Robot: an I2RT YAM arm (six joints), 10 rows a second.
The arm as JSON. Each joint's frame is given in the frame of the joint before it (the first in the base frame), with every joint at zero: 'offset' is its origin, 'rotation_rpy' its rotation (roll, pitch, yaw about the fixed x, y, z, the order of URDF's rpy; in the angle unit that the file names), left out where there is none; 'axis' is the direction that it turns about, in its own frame. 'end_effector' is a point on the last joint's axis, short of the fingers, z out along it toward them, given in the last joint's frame.
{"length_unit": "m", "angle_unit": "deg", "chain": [
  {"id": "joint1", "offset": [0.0, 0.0, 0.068], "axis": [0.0, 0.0, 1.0]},
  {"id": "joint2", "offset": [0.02, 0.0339, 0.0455], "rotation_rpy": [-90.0, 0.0, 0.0], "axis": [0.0, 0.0, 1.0]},
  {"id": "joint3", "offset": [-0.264, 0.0, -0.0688], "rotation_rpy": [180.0, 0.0, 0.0], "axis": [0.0, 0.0, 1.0]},
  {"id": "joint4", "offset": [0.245, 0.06, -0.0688], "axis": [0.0, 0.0, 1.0]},
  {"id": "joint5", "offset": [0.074, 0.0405, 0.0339], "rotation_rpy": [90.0, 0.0, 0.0], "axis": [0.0, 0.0, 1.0]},
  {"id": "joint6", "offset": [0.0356, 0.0, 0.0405], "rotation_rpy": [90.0, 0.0, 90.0], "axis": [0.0, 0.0, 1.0]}
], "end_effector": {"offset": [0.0, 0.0, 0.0], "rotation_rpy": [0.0, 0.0, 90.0]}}
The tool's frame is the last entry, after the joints.
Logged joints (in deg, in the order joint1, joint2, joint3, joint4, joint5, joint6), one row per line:
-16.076 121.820 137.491 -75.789 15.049 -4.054
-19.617 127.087 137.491 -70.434 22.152 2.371
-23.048 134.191 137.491 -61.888 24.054 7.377
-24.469 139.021 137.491 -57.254 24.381 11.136
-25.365 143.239 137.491 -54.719 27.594 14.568
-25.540 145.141 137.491 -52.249 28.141 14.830
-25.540 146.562 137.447 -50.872 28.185 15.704
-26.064 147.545 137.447 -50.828 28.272 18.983
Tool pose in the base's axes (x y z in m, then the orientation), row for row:
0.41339 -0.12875 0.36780 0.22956 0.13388 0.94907 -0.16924
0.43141 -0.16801 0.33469 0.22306 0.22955 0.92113 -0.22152
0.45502 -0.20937 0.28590 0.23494 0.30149 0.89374 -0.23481
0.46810 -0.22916 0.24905 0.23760 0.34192 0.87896 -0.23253
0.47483 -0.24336 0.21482 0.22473 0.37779 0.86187 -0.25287
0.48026 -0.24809 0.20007 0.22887 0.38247 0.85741 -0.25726
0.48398 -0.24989 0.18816 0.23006 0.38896 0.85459 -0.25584
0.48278 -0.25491 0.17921 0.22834 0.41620 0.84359 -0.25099
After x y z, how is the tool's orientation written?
As a quaternion, w x y z.
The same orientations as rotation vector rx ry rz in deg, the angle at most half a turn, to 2 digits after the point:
21.11 149.64 -26.68
36.32 145.73 -35.05
47.40 140.52 -36.92
53.68 138.00 -36.51
59.72 136.24 -39.97
60.33 135.24 -40.58
61.31 134.71 -40.33
65.66 133.09 -39.60

